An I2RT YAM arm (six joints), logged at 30 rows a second.
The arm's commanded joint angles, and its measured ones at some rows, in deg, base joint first. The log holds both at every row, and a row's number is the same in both.
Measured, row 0:
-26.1, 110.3, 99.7, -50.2, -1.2, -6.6
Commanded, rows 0 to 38:
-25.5, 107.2, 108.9, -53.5, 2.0, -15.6
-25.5, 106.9, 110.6, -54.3, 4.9, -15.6
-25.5, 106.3, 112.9, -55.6, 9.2, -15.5
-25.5, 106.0, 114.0, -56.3, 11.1, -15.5
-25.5, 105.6, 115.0, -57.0, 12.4, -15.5
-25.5, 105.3, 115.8, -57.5, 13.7, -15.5
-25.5, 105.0, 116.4, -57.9, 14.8, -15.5
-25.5, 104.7, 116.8, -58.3, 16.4, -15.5
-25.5, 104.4, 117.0, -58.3, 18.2, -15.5
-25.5, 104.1, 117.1, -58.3, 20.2, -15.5
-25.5, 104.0, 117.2, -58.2, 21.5, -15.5
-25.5, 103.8, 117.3, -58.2, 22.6, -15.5
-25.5, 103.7, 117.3, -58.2, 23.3, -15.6
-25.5, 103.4, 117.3, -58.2, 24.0, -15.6
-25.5, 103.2, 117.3, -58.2, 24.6, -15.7
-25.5, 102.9, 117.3, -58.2, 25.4, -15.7
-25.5, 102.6, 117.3, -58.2, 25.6, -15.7
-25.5, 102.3, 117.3, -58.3, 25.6, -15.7
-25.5, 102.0, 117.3, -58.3, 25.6, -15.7
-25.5, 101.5, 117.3, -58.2, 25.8, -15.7
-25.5, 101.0, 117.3, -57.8, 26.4, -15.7
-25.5, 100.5, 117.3, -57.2, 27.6, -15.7
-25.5, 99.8, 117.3, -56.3, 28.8, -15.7
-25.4, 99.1, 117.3, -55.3, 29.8, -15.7
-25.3, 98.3, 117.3, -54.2, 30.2, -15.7
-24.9, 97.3, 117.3, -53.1, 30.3, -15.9
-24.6, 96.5, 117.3, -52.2, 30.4, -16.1
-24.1, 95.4, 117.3, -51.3, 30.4, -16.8
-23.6, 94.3, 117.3, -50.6, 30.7, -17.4
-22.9, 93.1, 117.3, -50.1, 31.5, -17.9
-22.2, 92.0, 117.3, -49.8, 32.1, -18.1
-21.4, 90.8, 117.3, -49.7, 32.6, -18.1
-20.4, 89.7, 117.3, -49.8, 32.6, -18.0
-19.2, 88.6, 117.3, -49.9, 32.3, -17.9
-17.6, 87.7, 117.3, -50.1, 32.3, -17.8
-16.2, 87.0, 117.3, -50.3, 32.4, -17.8
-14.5, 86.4, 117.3, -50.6, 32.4, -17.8
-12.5, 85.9, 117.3, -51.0, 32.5, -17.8
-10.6, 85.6, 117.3, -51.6, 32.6, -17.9
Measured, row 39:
-15.4, 87.5, 116.0, -51.2, 31.2, -17.1
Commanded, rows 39 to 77:
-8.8, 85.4, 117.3, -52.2, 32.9, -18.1
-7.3, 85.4, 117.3, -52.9, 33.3, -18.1
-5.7, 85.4, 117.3, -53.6, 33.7, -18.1
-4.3, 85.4, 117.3, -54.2, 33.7, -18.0
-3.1, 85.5, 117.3, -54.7, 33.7, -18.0
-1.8, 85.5, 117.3, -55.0, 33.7, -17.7
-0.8, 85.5, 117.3, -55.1, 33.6, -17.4
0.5, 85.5, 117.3, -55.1, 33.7, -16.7
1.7, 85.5, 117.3, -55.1, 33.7, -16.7
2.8, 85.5, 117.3, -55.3, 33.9, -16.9
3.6, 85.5, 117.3, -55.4, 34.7, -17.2
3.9, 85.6, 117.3, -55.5, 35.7, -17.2
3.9, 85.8, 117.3, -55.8, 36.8, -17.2
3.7, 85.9, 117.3, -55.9, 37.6, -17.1
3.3, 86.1, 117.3, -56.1, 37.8, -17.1
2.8, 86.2, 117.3, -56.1, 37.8, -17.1
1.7, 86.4, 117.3, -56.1, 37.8, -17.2
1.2, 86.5, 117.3, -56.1, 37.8, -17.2
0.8, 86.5, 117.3, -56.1, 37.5, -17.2
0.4, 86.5, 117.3, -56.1, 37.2, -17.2
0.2, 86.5, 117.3, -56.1, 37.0, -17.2
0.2, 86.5, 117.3, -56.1, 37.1, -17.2
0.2, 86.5, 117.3, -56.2, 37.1, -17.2
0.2, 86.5, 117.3, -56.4, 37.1, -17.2
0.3, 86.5, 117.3, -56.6, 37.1, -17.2
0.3, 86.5, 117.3, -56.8, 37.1, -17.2
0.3, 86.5, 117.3, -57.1, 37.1, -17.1
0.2, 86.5, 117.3, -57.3, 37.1, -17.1
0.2, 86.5, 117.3, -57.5, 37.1, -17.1
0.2, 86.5, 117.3, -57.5, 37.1, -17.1
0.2, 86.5, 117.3, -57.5, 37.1, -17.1
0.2, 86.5, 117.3, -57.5, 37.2, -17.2
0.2, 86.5, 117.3, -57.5, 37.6, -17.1
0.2, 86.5, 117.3, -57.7, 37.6, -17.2
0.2, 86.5, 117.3, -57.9, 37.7, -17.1
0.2, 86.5, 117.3, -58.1, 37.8, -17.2
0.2, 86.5, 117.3, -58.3, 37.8, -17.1
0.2, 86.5, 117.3, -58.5, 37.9, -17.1
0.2, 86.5, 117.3, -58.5, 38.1, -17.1
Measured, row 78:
0.3, 86.3, 116.4, -58.5, 36.5, -17.6
